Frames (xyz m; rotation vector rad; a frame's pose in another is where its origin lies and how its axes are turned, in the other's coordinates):
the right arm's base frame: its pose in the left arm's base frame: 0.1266 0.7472 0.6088 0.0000 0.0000 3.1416
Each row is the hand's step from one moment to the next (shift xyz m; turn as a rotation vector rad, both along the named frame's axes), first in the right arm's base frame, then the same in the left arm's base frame.
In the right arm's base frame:
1: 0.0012 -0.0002 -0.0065 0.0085 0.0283 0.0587
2: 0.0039 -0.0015 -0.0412 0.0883 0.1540 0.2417
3: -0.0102 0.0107 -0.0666 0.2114 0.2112 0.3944
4: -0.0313 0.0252 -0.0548 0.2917 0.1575 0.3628
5: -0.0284 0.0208 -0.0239 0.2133 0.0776 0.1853
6: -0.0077 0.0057 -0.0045 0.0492 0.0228 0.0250
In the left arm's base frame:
1: -0.0012 0.0002 -0.0065 -0.0085 -0.0283 0.0587
2: -0.0039 0.0015 -0.0412 -0.0883 -0.1540 0.2417
3: 0.0102 -0.0107 -0.0666 -0.2114 -0.2112 0.3944
4: 0.0313 -0.0252 -0.0548 -0.2917 -0.1575 0.3628
5: 0.0284 -0.0208 -0.0239 -0.2133 -0.0776 0.1853
6: 0.0077 -0.0057 -0.0045 -0.0492 -0.0228 0.0250

